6 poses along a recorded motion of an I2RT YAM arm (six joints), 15 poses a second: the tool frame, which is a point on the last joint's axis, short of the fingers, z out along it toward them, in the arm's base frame.
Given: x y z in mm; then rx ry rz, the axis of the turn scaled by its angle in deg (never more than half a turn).
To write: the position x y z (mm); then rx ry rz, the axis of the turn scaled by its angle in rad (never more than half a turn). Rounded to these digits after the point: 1 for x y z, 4 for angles.
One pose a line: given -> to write
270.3 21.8 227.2 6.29 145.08 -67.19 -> 270.3 21.8 227.2 0.1098 2.5321 -1.1727
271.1 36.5 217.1 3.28 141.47 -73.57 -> 271.1 36.5 217.1 0.0572 2.4691 -1.2840
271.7 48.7 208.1 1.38 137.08 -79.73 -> 271.7 48.7 208.1 0.0241 2.3925 -1.3916
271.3 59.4 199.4 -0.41 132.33 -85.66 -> 271.3 59.4 199.4 -0.0072 2.3096 -1.4950
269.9 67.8 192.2 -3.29 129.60 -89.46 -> 269.9 67.8 192.2 -0.0574 2.2619 -1.5614
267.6 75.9 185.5 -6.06 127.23 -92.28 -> 267.6 75.9 185.5 -0.1058 2.2206 -1.6106
